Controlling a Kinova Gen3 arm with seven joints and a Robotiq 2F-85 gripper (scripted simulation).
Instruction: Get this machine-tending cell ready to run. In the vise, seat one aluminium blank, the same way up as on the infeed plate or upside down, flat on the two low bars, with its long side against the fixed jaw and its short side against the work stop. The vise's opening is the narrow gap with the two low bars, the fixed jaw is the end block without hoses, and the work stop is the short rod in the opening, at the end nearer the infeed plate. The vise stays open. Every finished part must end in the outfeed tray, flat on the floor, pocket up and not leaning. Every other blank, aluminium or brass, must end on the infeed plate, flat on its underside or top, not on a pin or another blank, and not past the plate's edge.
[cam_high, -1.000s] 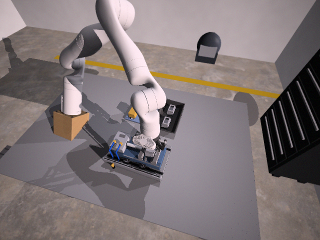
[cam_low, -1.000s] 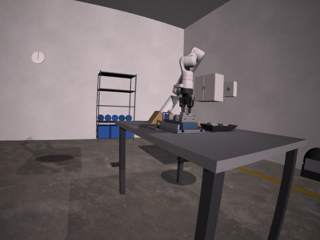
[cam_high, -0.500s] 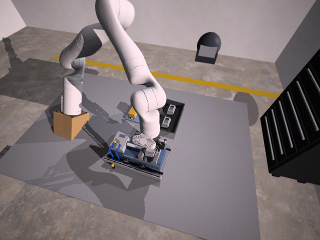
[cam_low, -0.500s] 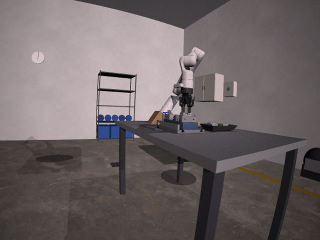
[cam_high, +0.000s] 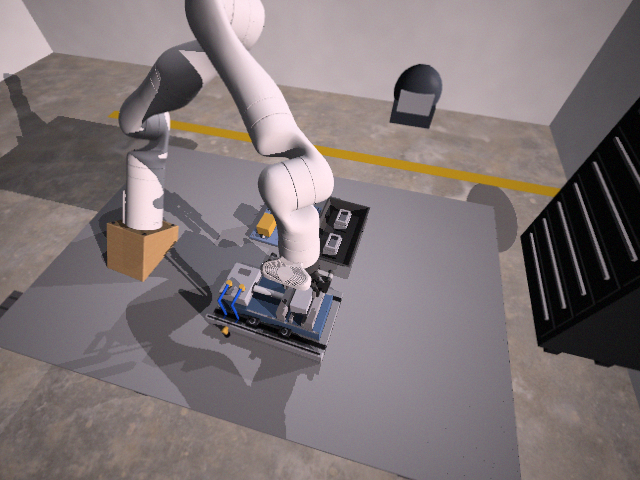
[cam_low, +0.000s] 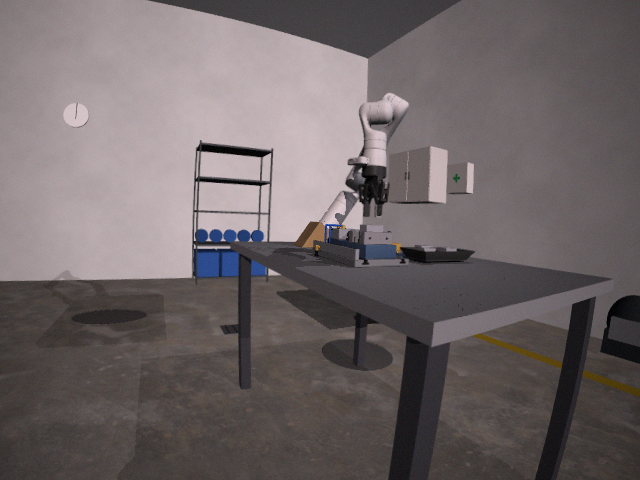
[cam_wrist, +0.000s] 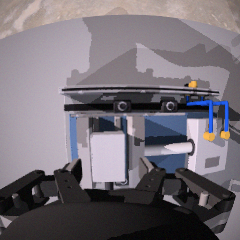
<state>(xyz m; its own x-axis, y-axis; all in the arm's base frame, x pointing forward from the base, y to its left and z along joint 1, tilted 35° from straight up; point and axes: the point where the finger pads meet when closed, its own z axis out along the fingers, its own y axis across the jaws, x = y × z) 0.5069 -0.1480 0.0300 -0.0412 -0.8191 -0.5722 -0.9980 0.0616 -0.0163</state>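
The vise is 11 cm below my hand and 7 cm behind it. Also, from my hand: vise rail (12 cm below, 9 cm to the right, 7 cm behind); brass blank (24 cm to the left, 19 cm behind, 13 cm below); hose block (16 cm behind, 8 cm below, 1 cm to the left).
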